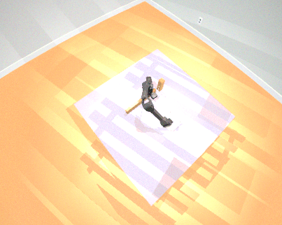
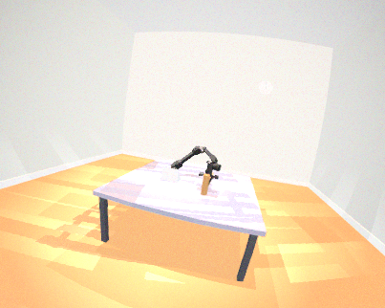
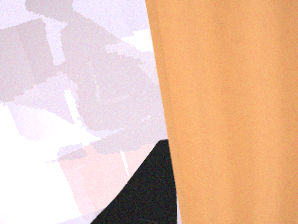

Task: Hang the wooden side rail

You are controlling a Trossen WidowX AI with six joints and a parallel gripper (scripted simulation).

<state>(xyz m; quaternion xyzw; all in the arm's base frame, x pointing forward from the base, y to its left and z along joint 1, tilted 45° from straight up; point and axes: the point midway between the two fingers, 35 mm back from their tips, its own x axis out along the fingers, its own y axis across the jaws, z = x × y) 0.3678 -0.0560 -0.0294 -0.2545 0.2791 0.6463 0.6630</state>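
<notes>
My gripper tip is now 1 cm past the wooden headboard post, 16 cm to the left of it and 4 cm below it.
</notes>
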